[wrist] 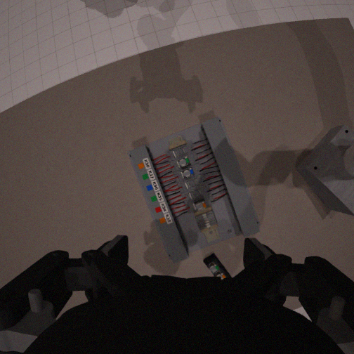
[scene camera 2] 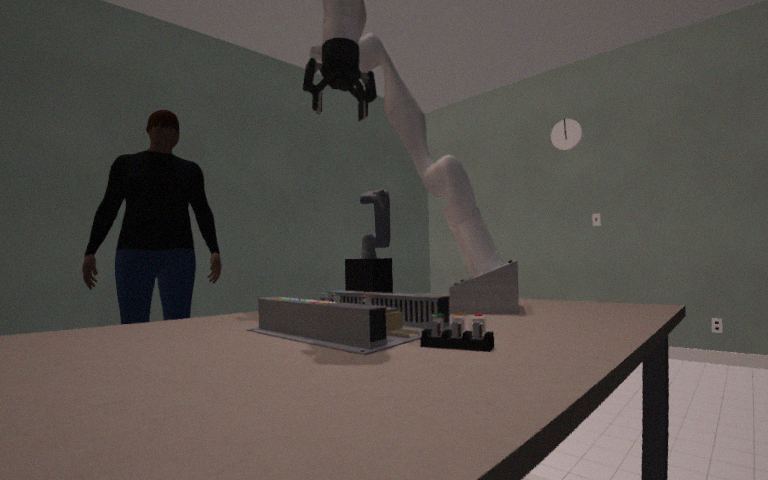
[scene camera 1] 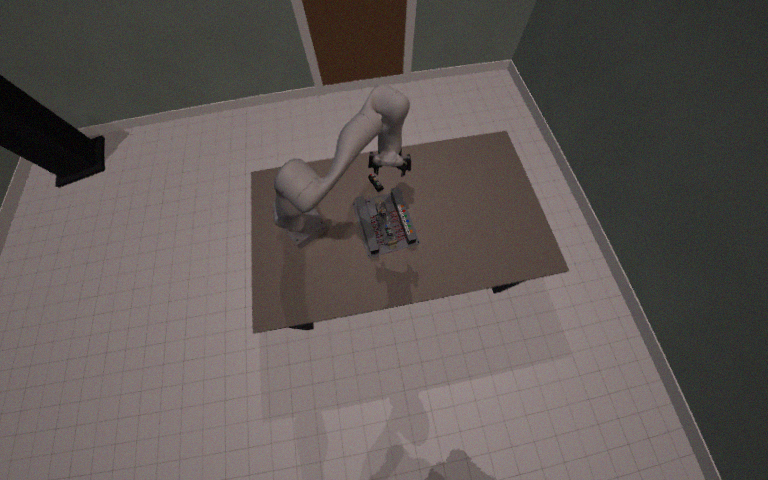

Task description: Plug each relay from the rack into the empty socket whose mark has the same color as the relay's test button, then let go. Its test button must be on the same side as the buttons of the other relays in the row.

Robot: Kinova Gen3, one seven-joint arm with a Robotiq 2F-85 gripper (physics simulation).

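Frame: origin at the arm's base, x right, y ahead, z up, level; millimetres.
Seen in the pictures: gripper, fingertip midpoint: [scene camera 2: 340, 116] [scene camera 1: 389, 174]; arm's base, origin of the base link: [scene camera 2: 486, 271].
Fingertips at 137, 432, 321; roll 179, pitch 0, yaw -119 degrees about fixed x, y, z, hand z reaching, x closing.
Offsets run from my fingertips to a thing's top centre, as dx, dy, dz. "*": to the spot under its first point. Level surfaces: height alone.
The black rack @[-240, +25, -395] [scene camera 1: 375, 182] [scene camera 2: 456, 345] stands on the table beside the panel. It holds three upright relays with green, orange and red test buttons: the green-button relay @[-208, +29, -369] [scene camera 2: 436, 327], orange-button relay @[-240, +25, -369] [scene camera 2: 457, 328] and red-button relay @[-271, +21, -369] [scene camera 2: 478, 328]. The panel [scene camera 1: 367, 229] [wrist: 245, 200] has a row with a green-button relay [wrist: 183, 162], a blue-button relay [wrist: 187, 173] and an orange-button relay [wrist: 199, 206], buttons on the right in the wrist view. Sockets beside the orange K38 mark [wrist: 141, 166], green K35 mark [wrist: 153, 199] and red K34 mark [wrist: 158, 210] look empty. My gripper [scene camera 1: 389, 172] [scene camera 2: 339, 113] [wrist: 185, 250] is open, high above the table, and partly hides the rack in the wrist view.
Two raised grey ducts, the label-side duct @[+9, +72, -355] [scene camera 1: 403, 217] [scene camera 2: 317, 321] [wrist: 172, 235] and the base-side duct @[* +24, -120, -355] [scene camera 1: 368, 229] [wrist: 227, 175], flank the relay row with red and black wires. The arm's base [scene camera 2: 484, 294] [wrist: 330, 170] stands on the table @[dz -417] [scene camera 1: 481, 198]. A person [scene camera 2: 155, 209] stands beyond it.
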